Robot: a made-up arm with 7 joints.
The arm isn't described. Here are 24 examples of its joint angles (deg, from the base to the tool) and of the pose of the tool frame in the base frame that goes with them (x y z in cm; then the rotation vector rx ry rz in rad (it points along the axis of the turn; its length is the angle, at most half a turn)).
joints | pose
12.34 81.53 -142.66 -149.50 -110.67 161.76 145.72 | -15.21 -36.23 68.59 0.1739 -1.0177 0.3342
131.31 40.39 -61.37 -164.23 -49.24 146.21 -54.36 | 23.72 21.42 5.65 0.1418 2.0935 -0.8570
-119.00 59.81 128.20 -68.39 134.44 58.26 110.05 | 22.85 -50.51 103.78 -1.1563 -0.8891 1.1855
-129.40 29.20 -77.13 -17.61 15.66 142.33 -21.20 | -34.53 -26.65 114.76 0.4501 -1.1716 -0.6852
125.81 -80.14 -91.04 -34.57 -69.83 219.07 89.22 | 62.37 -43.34 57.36 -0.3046 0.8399 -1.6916
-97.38 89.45 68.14 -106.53 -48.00 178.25 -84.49 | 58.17 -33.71 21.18 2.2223 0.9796 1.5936
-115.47 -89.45 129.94 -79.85 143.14 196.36 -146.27 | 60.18 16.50 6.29 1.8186 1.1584 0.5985
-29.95 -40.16 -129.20 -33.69 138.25 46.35 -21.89 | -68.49 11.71 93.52 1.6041 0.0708 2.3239
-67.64 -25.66 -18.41 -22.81 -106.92 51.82 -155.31 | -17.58 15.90 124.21 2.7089 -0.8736 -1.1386
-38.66 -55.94 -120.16 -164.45 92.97 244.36 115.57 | -13.48 -22.58 15.00 -2.7464 0.1055 -0.2178
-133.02 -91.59 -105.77 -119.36 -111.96 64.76 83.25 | -42.25 48.15 18.89 1.9671 1.7377 0.7756
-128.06 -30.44 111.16 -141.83 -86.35 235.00 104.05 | 43.02 -13.96 25.29 -2.6043 0.2877 -0.5209
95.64 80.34 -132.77 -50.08 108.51 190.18 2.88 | 20.70 61.91 84.52 -0.8071 -0.4001 -2.1673
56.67 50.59 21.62 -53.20 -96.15 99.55 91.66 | 29.89 81.11 49.40 2.3168 -0.0098 1.8489
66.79 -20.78 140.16 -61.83 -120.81 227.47 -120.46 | -46.62 -40.94 78.95 -0.9235 -2.3831 1.7364
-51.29 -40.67 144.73 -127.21 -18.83 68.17 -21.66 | 6.30 50.39 4.47 0.8263 1.1692 -0.8647
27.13 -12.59 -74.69 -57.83 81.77 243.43 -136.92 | 13.99 -39.23 101.07 0.8515 -1.1540 0.6779
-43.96 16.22 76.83 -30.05 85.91 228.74 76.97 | 35.67 -5.84 107.59 0.7637 0.9402 0.0488
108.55 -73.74 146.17 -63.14 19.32 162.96 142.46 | -4.20 -80.88 20.10 -1.3047 -2.6267 1.0304
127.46 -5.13 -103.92 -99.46 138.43 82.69 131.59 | 65.72 26.76 65.96 -0.4637 0.7627 2.6978
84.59 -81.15 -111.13 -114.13 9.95 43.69 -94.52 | 59.22 -16.30 19.02 -0.3569 -1.1191 -0.3969
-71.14 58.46 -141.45 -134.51 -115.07 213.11 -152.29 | -40.49 8.69 68.94 -1.3807 -1.4046 0.4230
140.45 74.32 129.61 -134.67 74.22 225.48 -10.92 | -21.69 -38.01 68.44 0.9287 2.2409 -1.9490
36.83 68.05 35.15 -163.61 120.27 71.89 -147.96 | -26.65 9.04 1.71 -1.2391 -0.1692 0.2451
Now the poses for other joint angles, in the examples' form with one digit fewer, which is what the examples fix.
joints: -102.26 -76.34 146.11 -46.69 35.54 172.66 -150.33
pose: 40.1 73.1 31.0 -0.440 2.205 0.787
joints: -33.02 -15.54 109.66 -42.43 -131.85 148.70 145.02
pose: -10.7 51.8 105.3 -0.492 -0.142 -1.754
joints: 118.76 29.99 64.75 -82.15 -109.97 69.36 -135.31
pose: -75.6 14.9 64.6 -1.467 0.773 0.250
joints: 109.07 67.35 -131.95 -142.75 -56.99 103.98 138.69
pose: 48.7 -12.7 67.1 0.130 -1.569 1.560
